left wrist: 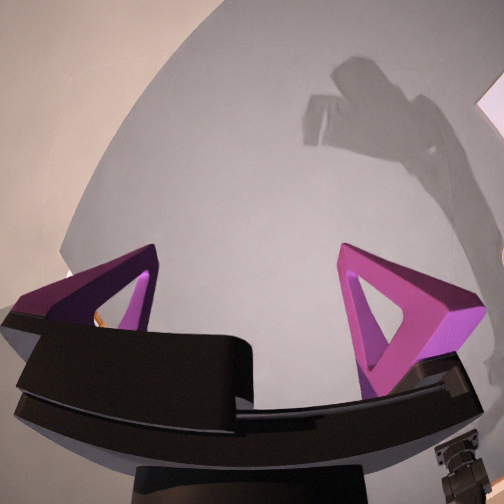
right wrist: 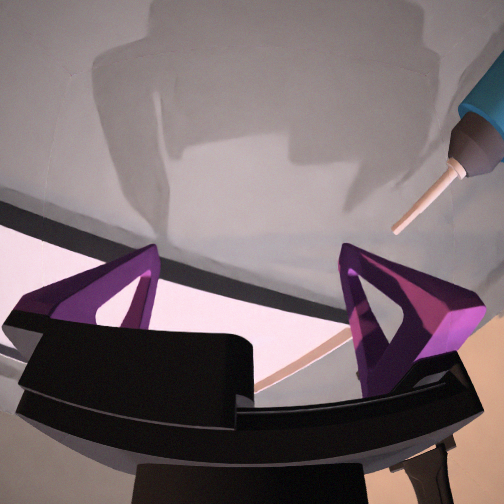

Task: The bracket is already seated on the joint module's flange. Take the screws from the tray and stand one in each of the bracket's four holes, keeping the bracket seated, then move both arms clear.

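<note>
My left gripper (left wrist: 247,295) is open and empty, with its purple fingers wide apart above a bare grey mat. My right gripper (right wrist: 247,295) is open and empty too. Below it lies a pale pink tray (right wrist: 200,320) with a dark rim. No screws show in the tray from this angle. The bracket and the joint module are not in view. A corner of a pale surface (left wrist: 492,107), maybe the tray, shows at the right edge of the left wrist view.
A blue-handled screwdriver (right wrist: 465,155) with a pale shaft lies on the mat at the upper right of the right wrist view. A dark fitting (left wrist: 462,467) shows at the lower right of the left wrist view. Arm shadows fall on the mat.
</note>
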